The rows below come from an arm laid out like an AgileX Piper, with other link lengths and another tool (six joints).
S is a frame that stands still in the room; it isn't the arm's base.
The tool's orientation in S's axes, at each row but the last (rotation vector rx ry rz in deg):
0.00 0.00 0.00
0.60 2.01 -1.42
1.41 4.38 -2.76
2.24 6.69 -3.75
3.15 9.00 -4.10
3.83 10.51 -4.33
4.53 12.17 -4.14
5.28 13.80 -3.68
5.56 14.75 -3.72
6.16 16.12 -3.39
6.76 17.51 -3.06
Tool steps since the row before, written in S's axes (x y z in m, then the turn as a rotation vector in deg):
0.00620 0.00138 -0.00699 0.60 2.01 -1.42
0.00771 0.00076 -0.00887 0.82 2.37 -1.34
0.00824 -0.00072 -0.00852 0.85 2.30 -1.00
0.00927 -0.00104 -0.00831 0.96 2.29 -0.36
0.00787 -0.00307 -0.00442 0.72 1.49 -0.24
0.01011 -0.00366 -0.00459 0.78 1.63 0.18
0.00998 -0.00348 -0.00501 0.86 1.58 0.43
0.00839 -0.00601 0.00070 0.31 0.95 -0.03
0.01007 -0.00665 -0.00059 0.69 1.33 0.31
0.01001 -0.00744 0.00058 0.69 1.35 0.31
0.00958 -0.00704 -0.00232 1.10 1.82 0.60
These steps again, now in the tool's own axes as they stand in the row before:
0.00620 0.00138 -0.00699 0.60 2.01 -1.42
0.00800 0.00086 -0.00860 0.81 2.38 -1.34
0.00890 -0.00051 -0.00785 0.81 2.32 -0.99
0.01023 -0.00070 -0.00714 0.85 2.34 -0.34
0.00866 -0.00268 -0.00296 0.65 1.53 -0.22
0.01101 -0.00309 -0.00242 0.62 1.70 0.20
0.01102 -0.00302 -0.00251 0.65 1.67 0.46
0.00828 -0.00529 0.00324 0.26 0.96 -0.05
0.01021 -0.00589 0.00265 0.52 1.40 0.33
0.00976 -0.00659 0.00414 0.52 1.42 0.33
0.01007 -0.00656 0.00152 0.80 1.95 0.67

